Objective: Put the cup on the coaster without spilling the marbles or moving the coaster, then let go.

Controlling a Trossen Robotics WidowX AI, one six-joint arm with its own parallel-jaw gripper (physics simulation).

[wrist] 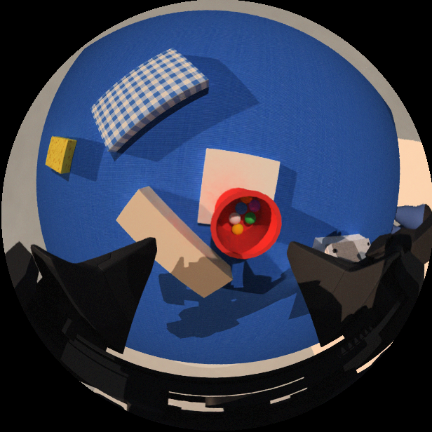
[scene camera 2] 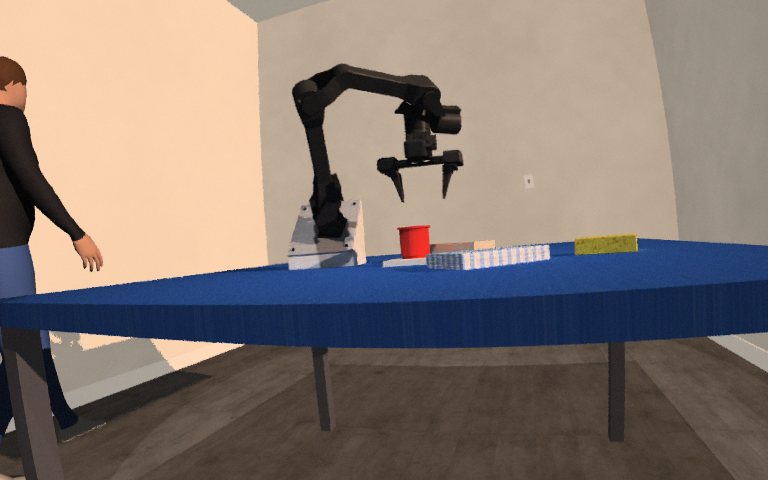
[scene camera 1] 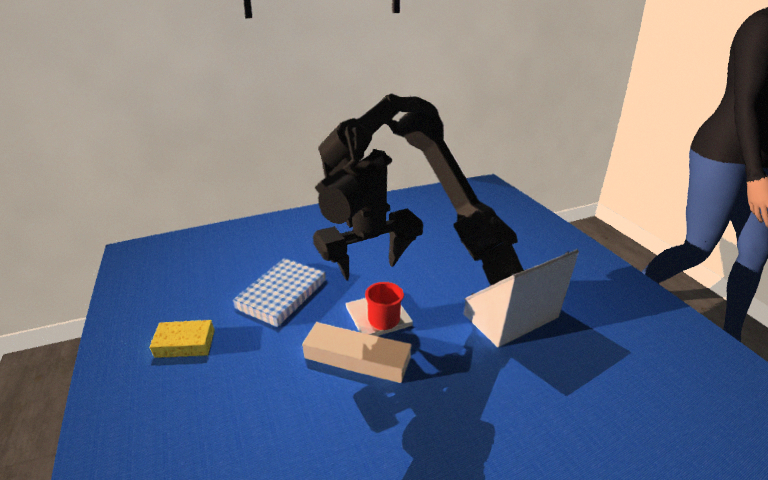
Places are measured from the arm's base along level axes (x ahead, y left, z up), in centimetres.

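Pixels of known places: gripper, between the fingertips: point(scene camera 2: 423, 200) point(scene camera 1: 369, 272); arm's base, origin of its link: point(scene camera 2: 332, 227) point(scene camera 1: 508, 279).
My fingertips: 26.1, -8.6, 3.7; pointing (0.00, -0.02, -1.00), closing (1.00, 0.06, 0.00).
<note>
For each thing: its middle in the pictures, then the offset to it from my fingertips, as dx, dy, dz.
- red cup, middle of its body: point(scene camera 1: 384, 307) point(scene camera 2: 414, 242) -2.8, +0.5, -9.0
- wooden block, middle of its body: point(scene camera 1: 356, 351) point(scene camera 2: 456, 250) +5.5, +7.0, -11.8
- checkered slab, middle of its body: point(scene camera 2: 487, 256) point(scene camera 1: 281, 289) +14.2, -17.2, -12.4
- yellow sponge, middle of its body: point(scene camera 2: 606, 244) point(scene camera 1: 182, 338) +36.2, -9.0, -12.1
The red cup point(scene camera 1: 384, 311) point(scene camera 2: 414, 242) point(wrist: 246, 246) stands upright on the square, pale coaster point(scene camera 1: 356, 312) point(scene camera 2: 395, 263) point(wrist: 235, 170), toward the side nearer the wooden block. Several marbles point(wrist: 250, 218) of different colours lie inside the cup at its bottom in the wrist view; no loose marbles show on the coaster or table. My gripper point(scene camera 1: 369, 271) point(scene camera 2: 423, 199) point(wrist: 224, 247) is open wide with nothing between the fingers. It points down and hangs above the cup, with its fingertips apart from the rim. Part of the coaster is hidden behind or under the cup.
A wooden block point(scene camera 1: 353, 350) point(scene camera 2: 457, 247) point(wrist: 175, 240) lies close beside the coaster. A checkered slab point(scene camera 1: 280, 288) point(scene camera 2: 492, 257) point(wrist: 150, 100) and a yellow sponge point(scene camera 1: 181, 338) point(scene camera 2: 606, 244) point(wrist: 60, 155) lie farther off. The arm's pale wedge base point(scene camera 1: 535, 305) point(scene camera 2: 322, 260) is on the coaster's other side.
</note>
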